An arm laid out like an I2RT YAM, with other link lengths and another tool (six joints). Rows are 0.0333 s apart.
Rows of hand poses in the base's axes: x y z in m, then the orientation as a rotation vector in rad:
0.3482, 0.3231, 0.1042, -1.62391, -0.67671, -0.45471
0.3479, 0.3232, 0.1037, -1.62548, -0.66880, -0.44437
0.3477, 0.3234, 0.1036, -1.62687, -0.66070, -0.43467
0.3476, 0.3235, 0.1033, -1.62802, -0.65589, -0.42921
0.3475, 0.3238, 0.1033, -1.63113, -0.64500, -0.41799
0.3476, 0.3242, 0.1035, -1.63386, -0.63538, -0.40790
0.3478, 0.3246, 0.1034, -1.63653, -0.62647, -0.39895
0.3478, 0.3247, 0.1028, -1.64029, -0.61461, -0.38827
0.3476, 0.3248, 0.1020, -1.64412, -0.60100, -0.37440
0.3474, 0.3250, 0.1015, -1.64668, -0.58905, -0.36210
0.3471, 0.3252, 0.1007, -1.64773, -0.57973, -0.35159
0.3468, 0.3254, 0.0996, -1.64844, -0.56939, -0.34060
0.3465, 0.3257, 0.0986, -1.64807, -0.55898, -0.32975
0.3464, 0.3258, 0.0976, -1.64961, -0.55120, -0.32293
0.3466, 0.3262, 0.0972, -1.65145, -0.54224, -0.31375
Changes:
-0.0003, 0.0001, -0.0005, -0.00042, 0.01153, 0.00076
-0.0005, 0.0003, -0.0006, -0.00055, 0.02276, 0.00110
-0.0006, 0.0004, -0.0009, -0.00090, 0.02923, 0.00101
-0.0007, 0.0007, -0.0009, -0.00201, 0.04313, -0.00002
-0.0006, 0.0011, -0.0007, -0.00305, 0.05553, -0.00084
-0.0004, 0.0015, -0.0008, -0.00412, 0.06674, -0.00189
-0.0004, 0.0016, -0.0014, -0.00559, 0.08086, -0.00407
-0.0006, 0.0017, -0.0022, -0.00719, 0.09810, -0.00551
-0.0008, 0.0019, -0.0027, -0.00796, 0.11331, -0.00644
-0.0011, 0.0021, -0.0035, -0.00790, 0.12577, -0.00633
-0.0014, 0.0023, -0.0046, -0.00736, 0.13915, -0.00643
-0.0017, 0.0026, -0.0056, -0.00583, 0.15250, -0.00627
-0.0018, 0.0027, -0.0066, -0.00615, 0.16162, -0.00754
-0.0016, 0.0031, -0.0070, -0.00686, 0.17298, -0.00830

